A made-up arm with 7 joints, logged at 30 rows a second.
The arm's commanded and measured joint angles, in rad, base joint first. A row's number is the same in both.
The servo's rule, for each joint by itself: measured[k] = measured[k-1] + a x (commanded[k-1-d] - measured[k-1]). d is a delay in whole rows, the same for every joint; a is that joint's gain. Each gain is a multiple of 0.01, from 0.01 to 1. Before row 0 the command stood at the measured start. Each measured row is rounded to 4 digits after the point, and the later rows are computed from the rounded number. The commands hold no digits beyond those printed.
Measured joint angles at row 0:
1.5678, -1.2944, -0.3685, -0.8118, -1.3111, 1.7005, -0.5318
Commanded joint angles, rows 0 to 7:
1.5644, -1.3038, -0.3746, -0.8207, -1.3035, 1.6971, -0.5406
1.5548, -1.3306, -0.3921, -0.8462, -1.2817, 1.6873, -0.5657
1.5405, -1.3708, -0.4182, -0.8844, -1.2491, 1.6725, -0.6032
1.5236, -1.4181, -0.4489, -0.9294, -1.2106, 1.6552, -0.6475
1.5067, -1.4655, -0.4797, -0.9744, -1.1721, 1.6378, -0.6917
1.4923, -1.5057, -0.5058, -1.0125, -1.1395, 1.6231, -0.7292
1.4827, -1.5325, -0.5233, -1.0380, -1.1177, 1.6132, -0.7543
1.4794, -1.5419, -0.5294, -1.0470, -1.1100, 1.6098, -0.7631
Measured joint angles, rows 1 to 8:
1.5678, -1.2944, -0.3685, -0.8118, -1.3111, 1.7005, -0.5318
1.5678, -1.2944, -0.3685, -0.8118, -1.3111, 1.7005, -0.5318
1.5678, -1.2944, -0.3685, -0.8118, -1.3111, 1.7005, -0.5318
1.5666, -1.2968, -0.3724, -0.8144, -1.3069, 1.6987, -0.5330
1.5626, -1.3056, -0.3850, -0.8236, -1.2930, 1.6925, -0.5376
1.5551, -1.3226, -0.4062, -0.8412, -1.2689, 1.6817, -0.5468
1.5444, -1.3474, -0.4335, -0.8668, -1.2368, 1.6674, -0.5609
1.5316, -1.3781, -0.4631, -0.8980, -1.2012, 1.6514, -0.5792
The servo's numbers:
d 3
a 0.34 0.26 0.64 0.29 0.55 0.54 0.14

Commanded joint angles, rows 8 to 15:
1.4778, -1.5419, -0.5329, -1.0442, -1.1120, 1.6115, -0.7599
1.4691, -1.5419, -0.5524, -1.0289, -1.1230, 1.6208, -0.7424
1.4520, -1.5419, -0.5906, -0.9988, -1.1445, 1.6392, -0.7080
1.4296, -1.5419, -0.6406, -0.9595, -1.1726, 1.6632, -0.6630
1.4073, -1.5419, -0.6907, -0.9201, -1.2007, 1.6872, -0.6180
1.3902, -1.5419, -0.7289, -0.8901, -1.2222, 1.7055, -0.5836
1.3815, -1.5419, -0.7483, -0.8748, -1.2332, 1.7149, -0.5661
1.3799, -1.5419, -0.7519, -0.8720, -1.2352, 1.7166, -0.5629
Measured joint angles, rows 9 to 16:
1.5182, -1.4113, -0.4904, -0.9312, -1.1673, 1.6361, -0.6002
1.5061, -1.4428, -0.5115, -0.9622, -1.1400, 1.6237, -0.6218
1.4970, -1.4686, -0.5230, -0.9868, -1.1235, 1.6162, -0.6416
1.4905, -1.4877, -0.5293, -1.0034, -1.1172, 1.6137, -0.6582
1.4832, -1.5018, -0.5441, -1.0108, -1.1204, 1.6175, -0.6700
1.4726, -1.5122, -0.5739, -1.0073, -1.1337, 1.6292, -0.6753
1.4580, -1.5199, -0.6166, -0.9934, -1.1551, 1.6476, -0.6736
1.4408, -1.5256, -0.6640, -0.9721, -1.1802, 1.6690, -0.6658

